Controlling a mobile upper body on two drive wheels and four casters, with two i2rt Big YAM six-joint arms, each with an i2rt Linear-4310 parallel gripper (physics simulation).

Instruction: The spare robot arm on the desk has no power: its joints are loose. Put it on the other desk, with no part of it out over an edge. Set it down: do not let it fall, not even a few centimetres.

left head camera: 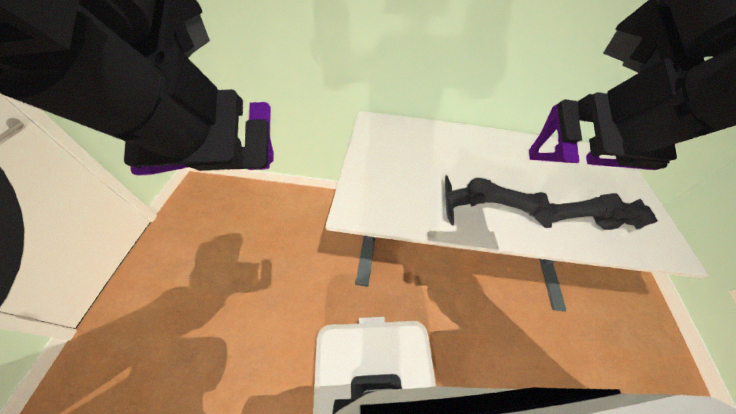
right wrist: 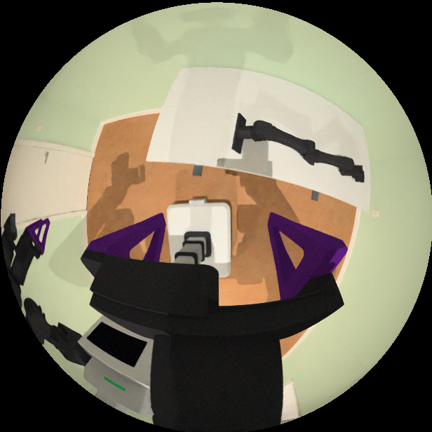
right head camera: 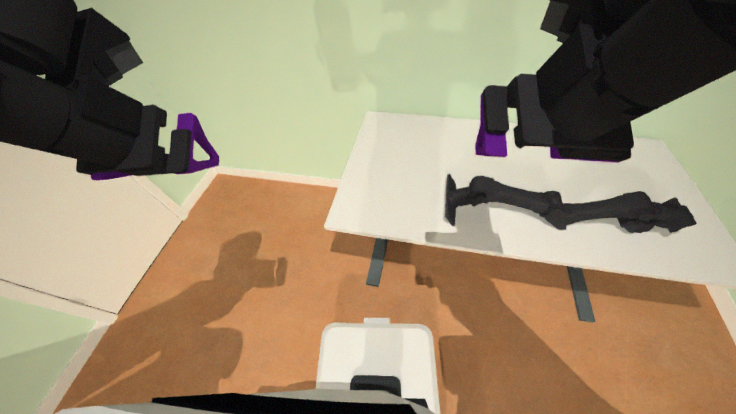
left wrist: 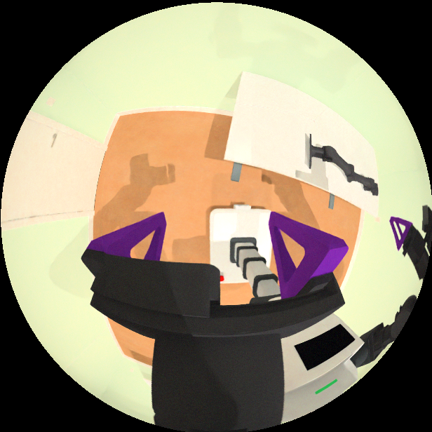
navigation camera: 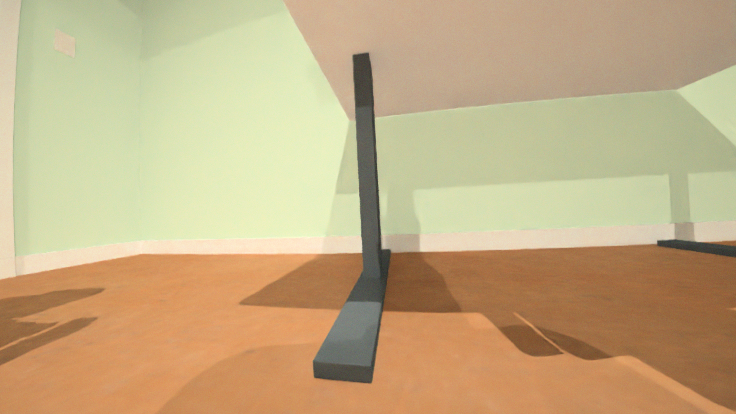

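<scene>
The black spare arm (left head camera: 514, 198) (right head camera: 519, 197) (left wrist: 340, 159) (right wrist: 285, 136) lies stretched out along the white desk (left head camera: 386, 169) (right head camera: 391, 169) (left wrist: 270, 120) (right wrist: 190, 115). Its flat base plate stands on edge at the left end; its other end lies near the desk's right edge. My left gripper (left head camera: 205, 166) (right head camera: 156, 170) (left wrist: 217, 217) is open and empty, left of the desk in the head views. My right gripper (left head camera: 584, 158) (right head camera: 532, 149) (right wrist: 216, 218) is open and empty. It appears above the spare arm in the head views, apart from it. The other desk cannot be made out for certain.
My white wheeled base (left head camera: 344, 350) (right head camera: 349, 350) is in front of the desk. A grey desk leg (navigation camera: 366, 180) stands close ahead in the navigation view. A door (left head camera: 56, 231) is at the left. A pale corner (right wrist: 291, 402) shows at the right wrist view's bottom.
</scene>
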